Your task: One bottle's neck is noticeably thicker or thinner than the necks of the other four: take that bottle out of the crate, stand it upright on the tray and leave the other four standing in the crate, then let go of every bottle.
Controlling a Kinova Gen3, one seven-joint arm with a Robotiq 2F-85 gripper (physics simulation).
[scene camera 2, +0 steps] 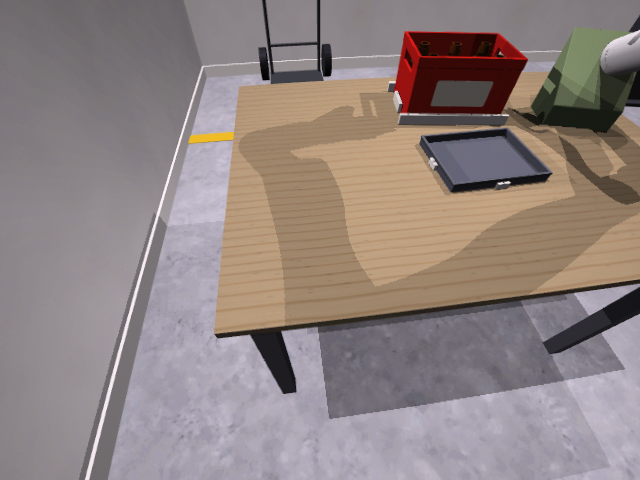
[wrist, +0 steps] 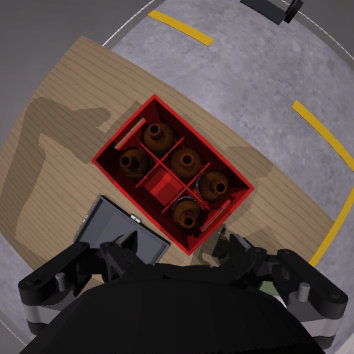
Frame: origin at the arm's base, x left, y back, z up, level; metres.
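Where they show: gripper, between the fingertips: (wrist: 182,242); arm's base, origin of its link: (scene camera 2: 618,57).
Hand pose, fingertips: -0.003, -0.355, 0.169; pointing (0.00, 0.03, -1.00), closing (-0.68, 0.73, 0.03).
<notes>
Things, the pixels of their top centre, and the offset from my fingertips, as dx, dy, dz. "*": a spot on its surface instead. Level surfaces: height alone.
- red crate, centre of its top: (wrist: 170,173) (scene camera 2: 462,44) -0.033, -0.062, -0.163
- bottom, a spot on its surface: (wrist: 183,207) * +0.001, +0.008, -0.215
- dark tray, a spot on its surface: (scene camera 2: 485,157) * +0.229, -0.020, -0.333
- wooden table, height of its surface: dz -0.338
The red crate (scene camera 2: 467,67) (wrist: 122,128) stands upright at the back of the table. In the wrist view several brown bottles stand in it: one at the upper left (wrist: 159,142), one at the left (wrist: 134,167), one in the middle (wrist: 186,168), one at the right (wrist: 210,180), one at the bottom (wrist: 183,207). One compartment, between the left and bottom bottles, is empty. I cannot tell which neck differs. The dark tray (scene camera 2: 485,157) (wrist: 112,222) lies empty in front of the crate. My gripper (wrist: 182,242) is open and empty, above the table; it does not show in the scene view.
Pale rails (scene camera 2: 452,119) run along the crate's base. A green angular block (scene camera 2: 581,77) stands right of the crate, with a white arm part (scene camera 2: 622,53) beside it. A hand truck (scene camera 2: 296,76) stands on the floor behind the wooden table (scene camera 2: 310,206). Arm shadows cross the table.
</notes>
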